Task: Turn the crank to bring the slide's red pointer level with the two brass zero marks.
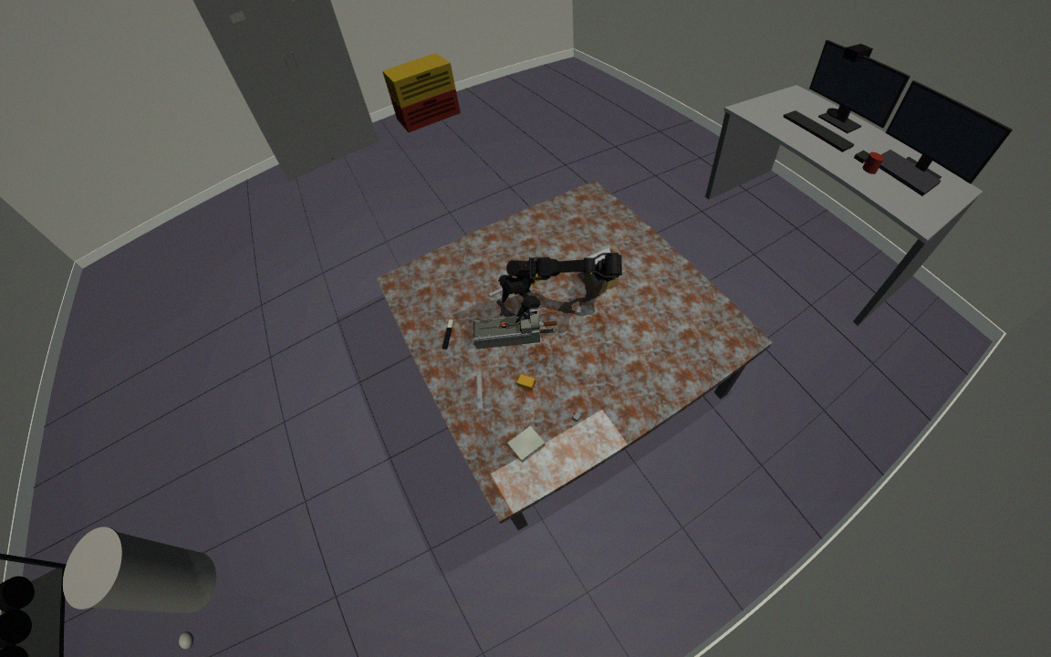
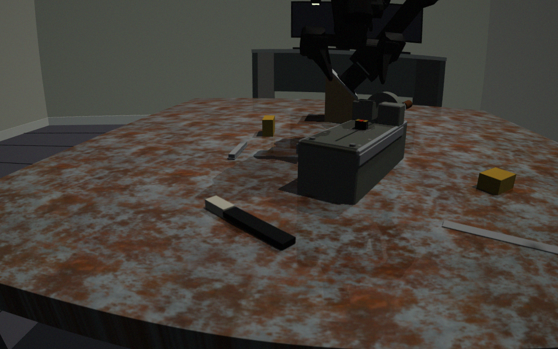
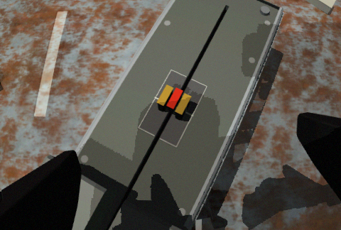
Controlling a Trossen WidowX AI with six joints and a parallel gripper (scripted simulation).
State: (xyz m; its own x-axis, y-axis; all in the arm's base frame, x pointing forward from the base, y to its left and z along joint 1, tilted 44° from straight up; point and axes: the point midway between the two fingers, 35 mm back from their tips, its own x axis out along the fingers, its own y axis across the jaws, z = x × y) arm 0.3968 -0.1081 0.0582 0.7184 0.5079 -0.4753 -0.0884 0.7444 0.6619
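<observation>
Now: gripper tip 100 mm past the brown crank handle, 120 mm to the right of it and 50 mm above it. From my gripper tip the other things lie so: red pointer 40 mm ahead, 70 mm below; then small grey bar 70 mm behind, 220 mm to the right, 140 mm below; then grey strip 260 mm ahead, 150 mm to the left, 150 mm below.
</observation>
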